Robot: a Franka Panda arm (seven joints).
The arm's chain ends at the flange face. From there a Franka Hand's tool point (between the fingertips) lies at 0.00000 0.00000 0.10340 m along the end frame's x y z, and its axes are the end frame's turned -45 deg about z.
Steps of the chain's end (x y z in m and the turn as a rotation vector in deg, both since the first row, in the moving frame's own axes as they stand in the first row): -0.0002, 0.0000, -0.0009, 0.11, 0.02, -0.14; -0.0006, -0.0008, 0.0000, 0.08, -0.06, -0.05; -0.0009, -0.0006, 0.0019, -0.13, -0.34, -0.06; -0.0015, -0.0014, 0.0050, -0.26, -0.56, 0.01; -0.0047, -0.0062, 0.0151, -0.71, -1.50, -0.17; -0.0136, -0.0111, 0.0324, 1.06, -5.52, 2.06; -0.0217, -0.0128, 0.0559, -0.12, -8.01, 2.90; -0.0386, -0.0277, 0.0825, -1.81, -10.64, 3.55; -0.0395, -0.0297, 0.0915, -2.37, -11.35, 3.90
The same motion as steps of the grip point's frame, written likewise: 0.0000, -0.0003, -0.0009, 0.06, 0.09, -0.14; 0.0002, -0.0012, 0.0000, 0.10, 0.01, -0.05; -0.0008, -0.0013, 0.0019, 0.15, -0.33, -0.06; -0.0011, -0.0024, 0.0050, 0.21, -0.58, 0.01; -0.0018, -0.0087, 0.0151, 0.56, -1.56, -0.17; -0.0073, -0.0259, 0.0319, 4.65, -3.15, 2.06; -0.0164, -0.0347, 0.0549, 5.58, -5.75, 2.90; -0.0231, -0.0586, 0.0807, 6.24, -8.80, 3.55; -0.0239, -0.0609, 0.0894, 6.35, -9.70, 3.90
